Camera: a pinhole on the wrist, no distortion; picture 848 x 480 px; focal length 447.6 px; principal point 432.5 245.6 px. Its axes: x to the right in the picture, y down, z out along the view. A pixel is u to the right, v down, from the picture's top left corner.
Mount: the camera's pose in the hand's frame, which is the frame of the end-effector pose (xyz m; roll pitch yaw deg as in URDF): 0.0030 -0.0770 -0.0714 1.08 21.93 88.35
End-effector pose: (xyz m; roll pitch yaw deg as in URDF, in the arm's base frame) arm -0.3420 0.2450 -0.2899 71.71 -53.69 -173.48
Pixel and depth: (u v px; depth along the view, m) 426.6 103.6 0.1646
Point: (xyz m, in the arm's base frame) -0.3812 0.3243 -0.2375
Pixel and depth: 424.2 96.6 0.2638
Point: -0.3642 0.4040 -0.1707
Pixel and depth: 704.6 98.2 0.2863
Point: -0.2392 0.3193 -0.0718
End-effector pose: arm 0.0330 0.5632 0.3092 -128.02 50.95 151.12
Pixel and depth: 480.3 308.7 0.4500
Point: 0.1855 0.2797 0.1488
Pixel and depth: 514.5 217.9 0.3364
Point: 0.1091 0.3995 0.1454
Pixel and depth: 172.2 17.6 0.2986
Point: -0.1547 0.3329 0.1473
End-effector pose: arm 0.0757 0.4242 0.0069 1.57 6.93 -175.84
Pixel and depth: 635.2 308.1 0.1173
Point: 0.0831 0.4086 0.0261
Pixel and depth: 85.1 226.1 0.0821
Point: 0.0577 0.5295 0.0314
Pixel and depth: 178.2 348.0 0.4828
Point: 0.1061 0.5874 0.4921
